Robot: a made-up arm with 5 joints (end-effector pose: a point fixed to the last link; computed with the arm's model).
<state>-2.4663 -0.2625 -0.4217 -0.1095 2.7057</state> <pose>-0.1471 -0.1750 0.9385 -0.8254 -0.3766 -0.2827 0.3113</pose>
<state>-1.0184 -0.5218 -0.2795 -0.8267 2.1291</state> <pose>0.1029 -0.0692 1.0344 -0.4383 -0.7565 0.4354 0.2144</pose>
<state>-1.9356 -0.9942 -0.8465 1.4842 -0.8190</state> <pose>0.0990 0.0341 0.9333 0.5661 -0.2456 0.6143 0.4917</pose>
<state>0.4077 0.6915 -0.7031 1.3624 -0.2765</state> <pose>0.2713 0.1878 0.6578 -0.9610 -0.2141 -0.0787 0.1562</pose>
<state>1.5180 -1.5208 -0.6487 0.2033 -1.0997</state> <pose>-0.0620 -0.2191 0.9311 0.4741 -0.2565 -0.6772 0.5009</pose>
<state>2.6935 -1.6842 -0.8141 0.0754 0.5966</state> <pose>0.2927 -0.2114 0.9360 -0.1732 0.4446 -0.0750 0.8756</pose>
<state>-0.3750 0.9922 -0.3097 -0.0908 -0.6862</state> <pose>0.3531 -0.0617 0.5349 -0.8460 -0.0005 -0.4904 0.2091</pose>
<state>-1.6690 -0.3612 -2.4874 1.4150 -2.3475</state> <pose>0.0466 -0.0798 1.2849 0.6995 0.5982 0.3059 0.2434</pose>
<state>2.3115 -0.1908 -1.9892 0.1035 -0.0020</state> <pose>-0.1772 0.0993 1.3062 0.1018 0.2285 -0.3906 0.8859</pose>
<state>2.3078 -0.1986 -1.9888 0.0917 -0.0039</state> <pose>-0.1724 0.0951 1.3082 0.1068 0.2365 -0.3915 0.8828</pose>
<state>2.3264 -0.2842 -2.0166 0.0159 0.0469</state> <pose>-0.1225 0.0370 1.3287 0.1183 0.3295 -0.3638 0.8632</pose>
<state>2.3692 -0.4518 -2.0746 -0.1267 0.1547</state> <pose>-0.0135 -0.0760 1.3416 0.1321 0.5007 -0.2850 0.8066</pose>
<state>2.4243 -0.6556 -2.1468 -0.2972 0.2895</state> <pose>0.1310 -0.1987 1.3068 0.1429 0.6778 -0.1572 0.7038</pose>
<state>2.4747 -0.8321 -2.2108 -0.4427 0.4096</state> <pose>0.2563 -0.2821 1.2343 0.1514 0.7948 -0.0273 0.5870</pose>
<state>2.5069 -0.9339 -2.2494 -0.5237 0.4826</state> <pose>0.3252 -0.3174 1.1770 0.1561 0.8443 0.0530 0.5098</pose>
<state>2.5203 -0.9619 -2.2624 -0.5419 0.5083</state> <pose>0.3451 -0.3241 1.1596 0.1543 0.8553 0.0783 0.4883</pose>
